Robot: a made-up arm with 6 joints.
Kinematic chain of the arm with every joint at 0, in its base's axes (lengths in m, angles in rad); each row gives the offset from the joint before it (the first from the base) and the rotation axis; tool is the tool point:
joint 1: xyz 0 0 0.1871 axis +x
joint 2: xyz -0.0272 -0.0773 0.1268 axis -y
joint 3: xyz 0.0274 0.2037 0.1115 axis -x
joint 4: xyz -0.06 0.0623 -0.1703 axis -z
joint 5: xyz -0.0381 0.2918 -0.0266 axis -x
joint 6: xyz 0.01 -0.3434 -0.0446 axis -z
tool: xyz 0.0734 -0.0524 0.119
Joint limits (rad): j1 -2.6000..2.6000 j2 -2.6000..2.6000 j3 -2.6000..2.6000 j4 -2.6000..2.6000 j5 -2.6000..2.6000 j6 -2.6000..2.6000
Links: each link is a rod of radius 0.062 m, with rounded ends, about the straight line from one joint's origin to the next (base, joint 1, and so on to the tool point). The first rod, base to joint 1, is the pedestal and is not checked.
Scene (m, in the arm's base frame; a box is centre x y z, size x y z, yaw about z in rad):
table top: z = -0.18
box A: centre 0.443 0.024 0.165 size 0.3 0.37 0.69 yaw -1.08
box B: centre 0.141 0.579 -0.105 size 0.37 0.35 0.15 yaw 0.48
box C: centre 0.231 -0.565 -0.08 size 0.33 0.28 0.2 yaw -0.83
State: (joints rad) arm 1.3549 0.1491 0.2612 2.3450 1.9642 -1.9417
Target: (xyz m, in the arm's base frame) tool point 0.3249 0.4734 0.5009
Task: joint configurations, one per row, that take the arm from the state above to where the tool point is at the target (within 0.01 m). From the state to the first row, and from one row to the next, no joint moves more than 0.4 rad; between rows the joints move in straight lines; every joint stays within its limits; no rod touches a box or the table.
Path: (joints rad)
1: 1.4316 0.4224 0.1105 2.2428 1.6287 -2.0161
2: 1.5084 0.6957 -0.0403 2.1406 1.2932 -2.0905
3: 1.5851 0.9691 -0.1910 2.0384 0.9578 -2.1650
4: 1.6618 1.2424 -0.3418 1.9362 0.6223 -2.2394
5: 1.3069 1.3475 -0.5255 1.5407 0.8964 -2.3115
6: 0.9520 1.4527 -0.7091 1.1451 1.1706 -2.3836
7: 0.5972 1.5579 -0.8928 0.7496 1.4448 -2.4558
8: 0.2423 1.6631 -1.0765 0.3541 1.7189 -2.5279
9: -0.1126 1.7682 -1.2602 -0.0415 1.9931 -2.6000
10: -0.0005 1.3901 -1.0034 0.1383 2.0959 -2.5238
11: 0.1116 1.0120 -0.7466 0.3180 2.1987 -2.4476
12: 0.2238 0.6339 -0.4897 0.4977 2.3016 -2.3714
13: 0.3359 0.2557 -0.2329 0.6774 2.4044 -2.2952
14: 0.4480 -0.1224 0.0239 0.8571 2.5072 -2.2190

